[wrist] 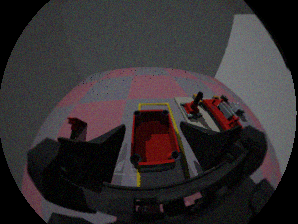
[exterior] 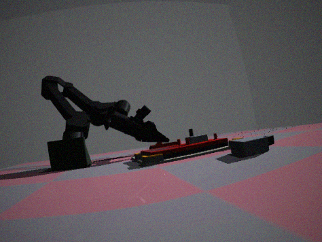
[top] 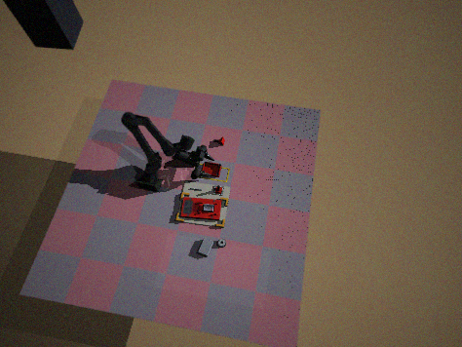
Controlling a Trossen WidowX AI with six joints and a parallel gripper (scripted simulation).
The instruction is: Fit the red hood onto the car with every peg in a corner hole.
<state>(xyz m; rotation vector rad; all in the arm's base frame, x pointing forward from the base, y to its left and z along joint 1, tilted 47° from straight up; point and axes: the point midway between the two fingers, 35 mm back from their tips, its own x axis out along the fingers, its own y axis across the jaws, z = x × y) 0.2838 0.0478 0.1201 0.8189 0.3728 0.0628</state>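
Now: the red hood 10 mm behind my gripper tip and 20 mm below it. Round my gripper tip: grey engine block 10 mm ahead, 220 mm to the right, 10 mm below.
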